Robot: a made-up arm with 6 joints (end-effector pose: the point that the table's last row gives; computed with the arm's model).
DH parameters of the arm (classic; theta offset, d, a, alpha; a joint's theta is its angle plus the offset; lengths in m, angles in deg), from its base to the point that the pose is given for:
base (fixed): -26.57 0 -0.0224 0
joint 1: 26.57 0.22 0.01 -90
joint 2: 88.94 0 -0.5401 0
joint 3: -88.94 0.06 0.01 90
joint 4: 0 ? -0.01 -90
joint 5: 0 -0.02 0 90
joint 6: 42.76 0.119 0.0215 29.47
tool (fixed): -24.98 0.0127 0 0
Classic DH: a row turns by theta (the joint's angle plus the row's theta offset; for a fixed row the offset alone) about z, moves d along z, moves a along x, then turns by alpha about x.
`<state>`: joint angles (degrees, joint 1 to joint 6).
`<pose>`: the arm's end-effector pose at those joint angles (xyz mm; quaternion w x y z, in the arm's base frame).
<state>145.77 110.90 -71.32 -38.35 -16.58 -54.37</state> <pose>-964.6 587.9 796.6 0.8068 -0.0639 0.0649 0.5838</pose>
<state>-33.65 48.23 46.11 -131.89 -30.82 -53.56</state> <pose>1175.4 -636.2 487.9 0.2103 -0.7188 0.0726 -0.6586</pose>
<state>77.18 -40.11 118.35 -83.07 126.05 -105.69</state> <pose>101.4 376.8 799.5 0.0860 0.6540 -0.1908 0.7270</pose>
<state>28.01 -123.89 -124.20 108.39 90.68 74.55</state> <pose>208.5 327.9 -372.5 0.8671 -0.2132 -0.3809 -0.2401</pose>
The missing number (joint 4, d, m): 0.83
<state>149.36 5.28 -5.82 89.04 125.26 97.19</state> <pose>-151.2 -102.2 1523.8 0.3082 0.8663 -0.3629 0.1509</pose>
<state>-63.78 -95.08 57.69 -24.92 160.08 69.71</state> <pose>-385.6 857.9 752.0 0.2325 0.9443 0.0839 0.2175</pose>
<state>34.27 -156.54 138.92 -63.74 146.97 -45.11</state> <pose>-360.8 -210.9 398.2 0.2422 0.1443 0.9250 -0.2548</pose>
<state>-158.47 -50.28 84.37 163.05 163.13 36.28</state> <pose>26.2 -42.0 1143.3 0.1345 0.4217 0.8883 0.1227</pose>
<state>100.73 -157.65 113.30 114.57 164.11 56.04</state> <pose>28.0 -672.4 219.2 0.3918 -0.8497 0.3399 0.0945</pose>
